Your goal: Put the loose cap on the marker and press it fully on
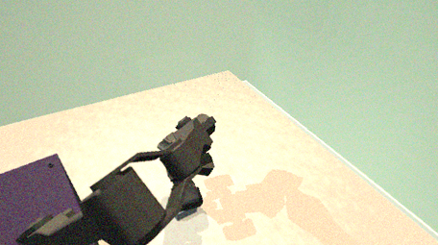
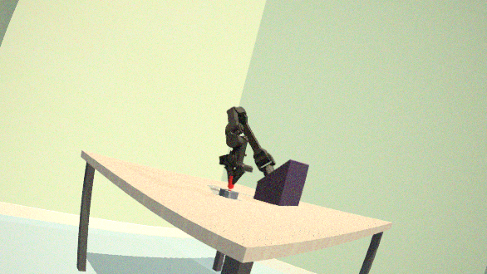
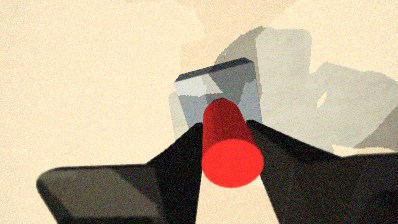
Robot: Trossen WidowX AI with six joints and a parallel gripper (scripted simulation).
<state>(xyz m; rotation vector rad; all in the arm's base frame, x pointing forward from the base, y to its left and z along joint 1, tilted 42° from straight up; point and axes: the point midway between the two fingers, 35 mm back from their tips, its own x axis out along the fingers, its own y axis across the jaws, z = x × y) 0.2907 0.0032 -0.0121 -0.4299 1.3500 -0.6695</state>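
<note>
Now: the red cap 10 mm above my gripper tip. Round my gripper tip: holder block (50 mm below).
</note>
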